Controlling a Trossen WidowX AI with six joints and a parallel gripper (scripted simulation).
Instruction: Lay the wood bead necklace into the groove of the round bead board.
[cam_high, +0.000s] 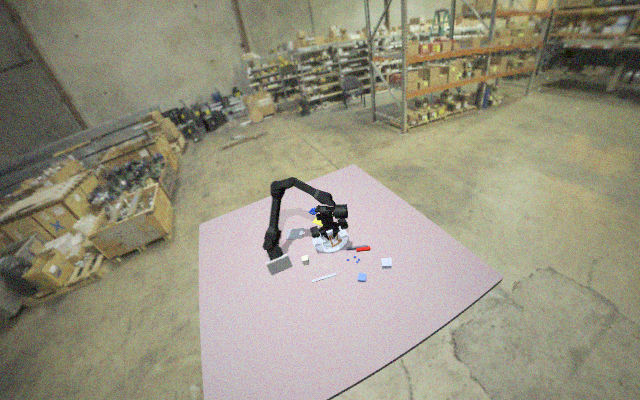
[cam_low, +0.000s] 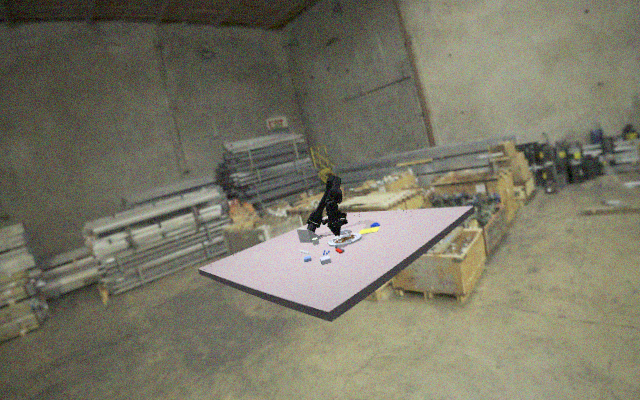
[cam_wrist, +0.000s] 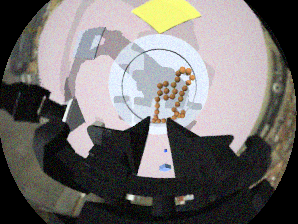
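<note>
My gripper tip is now 16 cm past the cream cube, 5 cm to the left of it and 3 cm above it. The rest, counted from my gripper tip: white stick 18 cm to the right, 11 cm behind, 4 cm below; then red-handled tool 12 cm ahead, 10 cm to the right, 4 cm below; then yellow sheet 22 cm to the left, 4 cm below, 3 cm ahead.
</note>
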